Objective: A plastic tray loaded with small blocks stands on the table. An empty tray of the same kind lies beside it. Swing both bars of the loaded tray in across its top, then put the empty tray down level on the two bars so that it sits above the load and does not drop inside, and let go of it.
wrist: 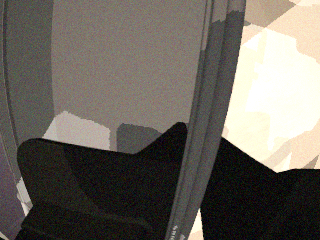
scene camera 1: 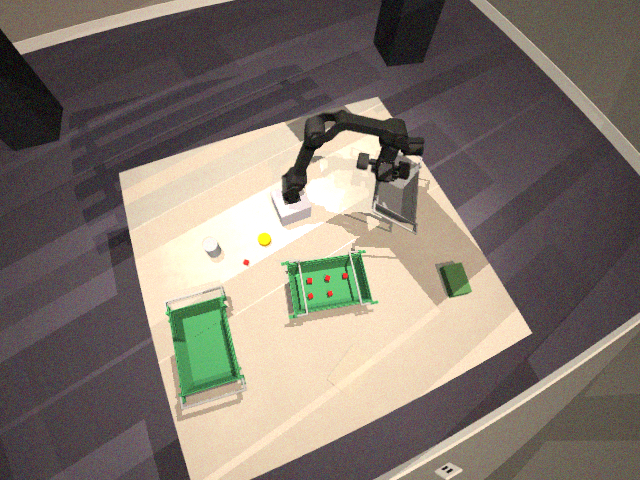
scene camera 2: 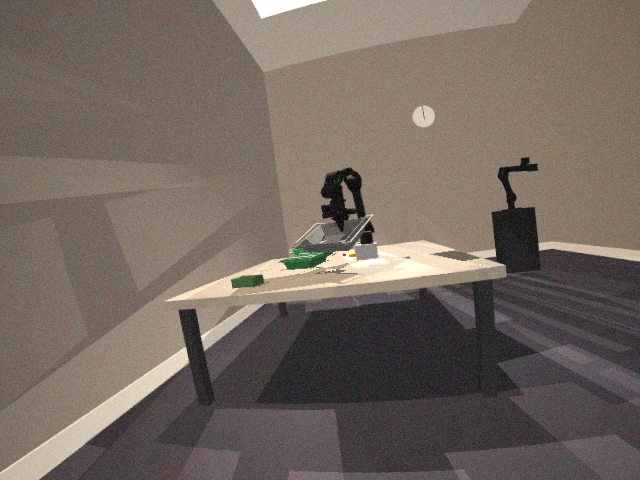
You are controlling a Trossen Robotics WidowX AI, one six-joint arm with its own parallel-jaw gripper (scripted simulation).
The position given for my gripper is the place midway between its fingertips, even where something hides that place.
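Through scene camera 1 I see my gripper [scene camera 1: 377, 179], along with a grey tray [scene camera 1: 398, 199] and a green block [scene camera 1: 455, 280]. The wrist view gives me the gripper again [wrist: 189, 132] and also the tray [wrist: 115, 82], but the block is out of frame in the wrist view. In scene camera 2 I find the tray once more [scene camera 2: 327, 237].
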